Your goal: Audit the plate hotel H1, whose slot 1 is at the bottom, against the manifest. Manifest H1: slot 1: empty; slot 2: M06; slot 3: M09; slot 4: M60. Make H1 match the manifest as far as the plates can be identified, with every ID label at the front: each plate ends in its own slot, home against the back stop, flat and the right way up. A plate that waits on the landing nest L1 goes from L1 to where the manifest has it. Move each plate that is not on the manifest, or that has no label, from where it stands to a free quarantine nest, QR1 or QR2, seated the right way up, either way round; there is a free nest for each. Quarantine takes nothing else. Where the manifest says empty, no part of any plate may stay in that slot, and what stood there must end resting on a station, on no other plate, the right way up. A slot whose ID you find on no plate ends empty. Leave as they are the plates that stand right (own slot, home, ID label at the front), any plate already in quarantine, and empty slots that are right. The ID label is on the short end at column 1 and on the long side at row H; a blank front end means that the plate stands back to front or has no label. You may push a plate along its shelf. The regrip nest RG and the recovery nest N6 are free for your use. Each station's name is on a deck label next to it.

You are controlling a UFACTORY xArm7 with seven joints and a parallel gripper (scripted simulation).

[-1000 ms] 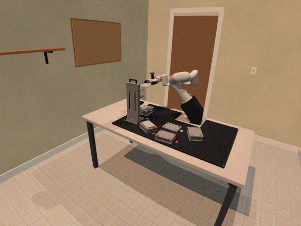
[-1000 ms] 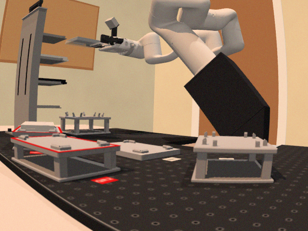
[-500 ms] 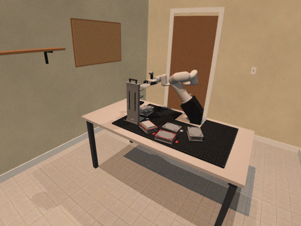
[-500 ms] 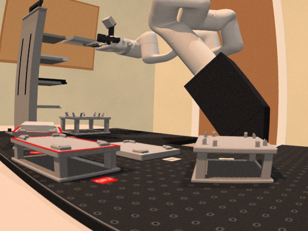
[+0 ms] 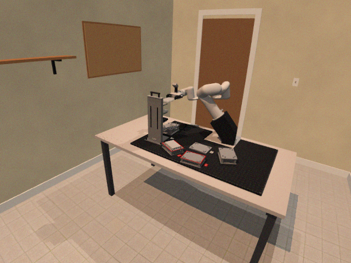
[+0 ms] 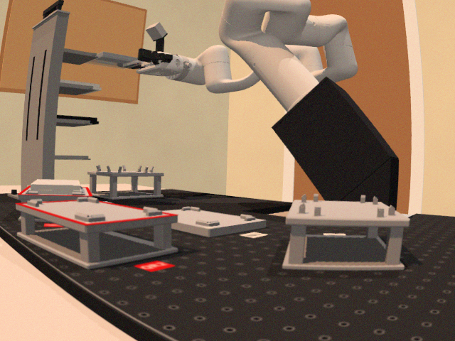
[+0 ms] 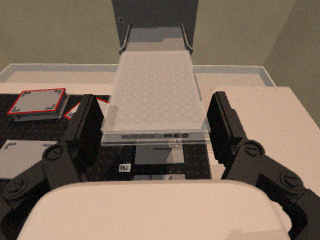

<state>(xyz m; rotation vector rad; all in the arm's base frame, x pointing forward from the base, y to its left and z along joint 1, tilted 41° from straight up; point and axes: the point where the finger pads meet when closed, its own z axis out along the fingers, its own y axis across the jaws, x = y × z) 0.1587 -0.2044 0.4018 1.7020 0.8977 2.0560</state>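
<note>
Right now the clear plate is 5 cm ahead of my hand, 1 cm to the left of it and 2 cm below it. From my hand the other things lie so: hotel tower: 25 cm ahead, 4 cm to the left, 15 cm below; then black plate: 17 cm ahead, 3 cm to the left, 18 cm below; then RG label: 11 cm behind, 2 cm to the right, 35 cm below.
</note>
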